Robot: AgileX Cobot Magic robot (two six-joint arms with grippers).
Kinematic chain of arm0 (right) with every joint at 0, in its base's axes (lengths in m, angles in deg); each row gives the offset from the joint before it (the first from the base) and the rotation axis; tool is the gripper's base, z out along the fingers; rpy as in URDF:
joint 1: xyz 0 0 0.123 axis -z
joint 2: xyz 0 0 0 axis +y
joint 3: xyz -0.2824 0 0.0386 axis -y
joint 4: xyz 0.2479 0 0.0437 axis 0.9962 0 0.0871
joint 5: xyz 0 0 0 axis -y
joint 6: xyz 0.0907 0 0.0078 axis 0.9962 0 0.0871
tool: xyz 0 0 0 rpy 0 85 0
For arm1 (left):
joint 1: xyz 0 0 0.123 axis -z
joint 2: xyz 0 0 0 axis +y
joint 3: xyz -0.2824 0 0.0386 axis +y
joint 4: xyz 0.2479 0 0.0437 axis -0.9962 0 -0.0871
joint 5: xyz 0 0 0 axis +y
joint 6: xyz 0.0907 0 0.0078 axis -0.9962 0 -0.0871
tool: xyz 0 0 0 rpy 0 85 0
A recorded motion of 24 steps. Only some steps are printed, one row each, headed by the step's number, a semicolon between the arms.
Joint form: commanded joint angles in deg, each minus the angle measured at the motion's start. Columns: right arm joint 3, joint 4, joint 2, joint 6, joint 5, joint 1; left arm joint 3, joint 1, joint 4, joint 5, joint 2, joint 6.
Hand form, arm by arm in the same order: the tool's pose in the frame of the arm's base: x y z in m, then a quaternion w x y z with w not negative. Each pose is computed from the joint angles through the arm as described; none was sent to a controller.
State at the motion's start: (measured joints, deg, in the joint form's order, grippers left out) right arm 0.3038 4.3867 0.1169 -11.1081 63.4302 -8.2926; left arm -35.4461 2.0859 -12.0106 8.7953 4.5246 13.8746
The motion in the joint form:
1: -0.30 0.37 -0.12 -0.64 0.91 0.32; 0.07 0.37 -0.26 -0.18 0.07 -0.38
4: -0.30 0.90 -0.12 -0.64 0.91 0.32; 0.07 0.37 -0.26 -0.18 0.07 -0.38
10: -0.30 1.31 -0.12 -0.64 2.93 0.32; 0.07 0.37 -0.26 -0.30 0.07 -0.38
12: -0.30 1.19 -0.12 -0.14 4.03 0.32; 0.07 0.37 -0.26 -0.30 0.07 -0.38
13: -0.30 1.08 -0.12 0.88 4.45 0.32; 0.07 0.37 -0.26 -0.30 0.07 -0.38
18: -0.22 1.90 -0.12 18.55 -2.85 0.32; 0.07 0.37 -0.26 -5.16 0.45 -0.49
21: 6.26 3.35 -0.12 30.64 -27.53 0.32; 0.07 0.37 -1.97 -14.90 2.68 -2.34
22: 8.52 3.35 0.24 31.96 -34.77 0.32; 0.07 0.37 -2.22 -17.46 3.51 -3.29
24: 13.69 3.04 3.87 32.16 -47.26 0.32; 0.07 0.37 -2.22 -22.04 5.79 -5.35
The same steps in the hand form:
1: -0.0013 -0.0070 0.2902 0.98278 0.00875 0.18331 -0.02141; -0.0068 0.0032 0.3902 0.85397 -0.00862 0.51986 -0.02015
4: -0.0012 -0.0078 0.2901 0.98262 0.01315 0.18404 -0.02019; -0.0068 0.0032 0.3902 0.85397 -0.00862 0.51986 -0.02015
10: -0.0041 -0.0089 0.2911 0.98546 0.01974 0.16754 -0.02018; -0.0069 0.0032 0.3904 0.85450 -0.00843 0.51898 -0.02027
12: -0.0057 -0.0090 0.2917 0.98708 0.02117 0.15798 -0.01664; -0.0069 0.0032 0.3904 0.85450 -0.00843 0.51898 -0.02027
13: -0.0064 -0.0090 0.2919 0.98777 0.02226 0.15408 -0.00826; -0.0069 0.0032 0.3904 0.85450 -0.00843 0.51898 -0.02027
18: 0.0043 -0.0082 0.2881 0.96507 0.05140 0.21068 0.14702; -0.0088 0.0016 0.3970 0.87363 -0.00030 0.48599 -0.02413
21: 0.0214 -0.0042 0.2999 0.89443 0.09285 0.35433 0.25655; -0.0068 -0.0020 0.4096 0.90287 0.02968 0.42884 -0.00620
22: 0.0249 -0.0024 0.3037 0.87302 0.09867 0.39623 0.26666; -0.0052 -0.0031 0.4126 0.90891 0.03842 0.41522 0.00048
24: 0.0356 0.0017 0.3141 0.83019 0.10178 0.48159 0.26171; 0.0016 -0.0052 0.4179 0.91639 0.05292 0.39660 0.01183

